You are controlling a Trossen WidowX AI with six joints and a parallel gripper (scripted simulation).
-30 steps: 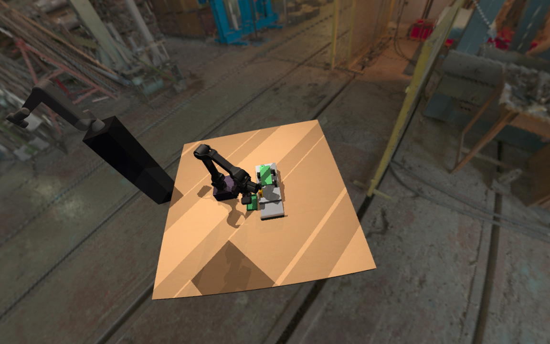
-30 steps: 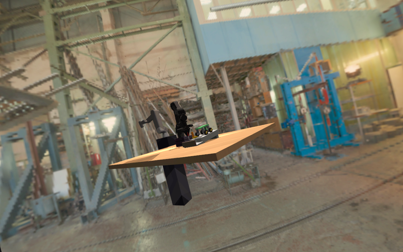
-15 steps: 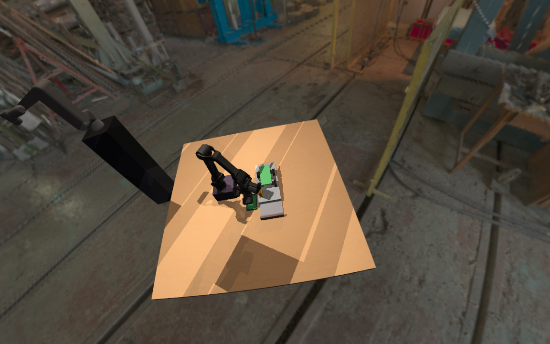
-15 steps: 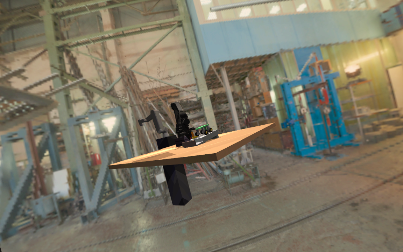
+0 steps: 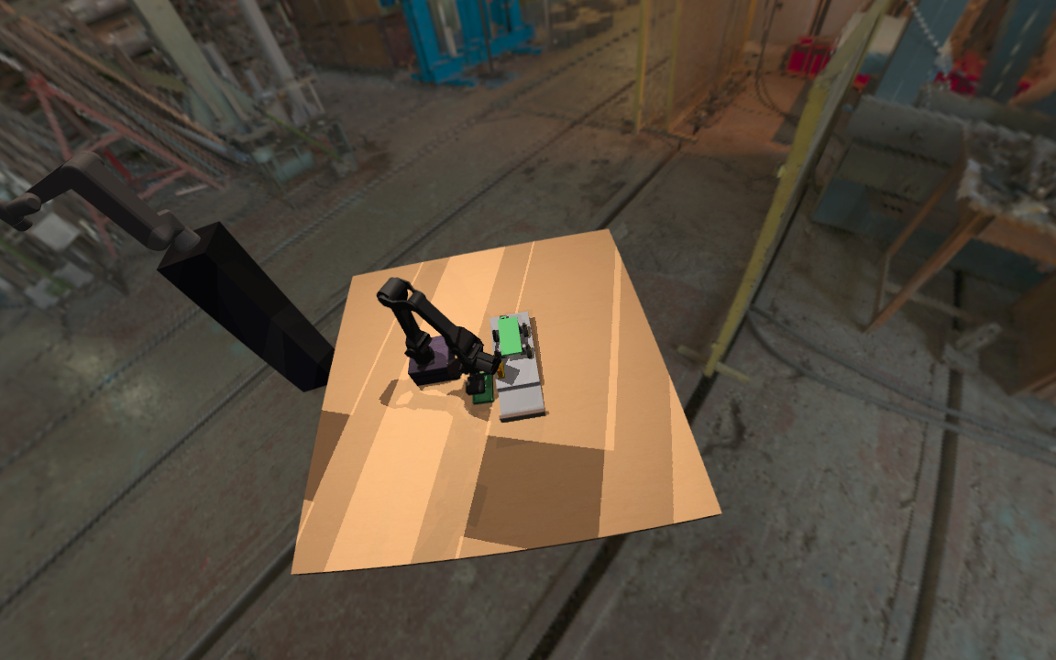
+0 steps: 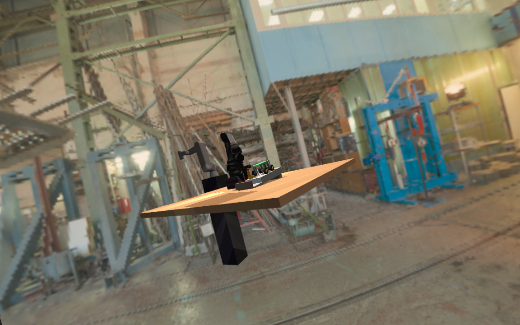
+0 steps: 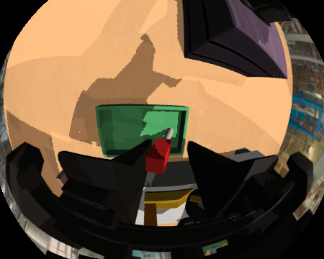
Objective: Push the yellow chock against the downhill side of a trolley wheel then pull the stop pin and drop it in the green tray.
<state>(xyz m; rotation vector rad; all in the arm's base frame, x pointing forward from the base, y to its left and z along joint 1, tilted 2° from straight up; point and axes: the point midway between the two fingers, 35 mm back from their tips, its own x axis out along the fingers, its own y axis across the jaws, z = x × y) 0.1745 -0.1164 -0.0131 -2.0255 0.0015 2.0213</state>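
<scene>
Right now the yellow chock is 80 mm ahead of my gripper tip, 30 mm above it and 20 mm to the right of it. Round my gripper tip: red-headed stop pin (right at my gripper tip); then brown end stop (190 mm to the right, 100 mm ahead, 20 mm below); then trolley (140 mm ahead, 60 mm to the left, 60 mm above).
</scene>
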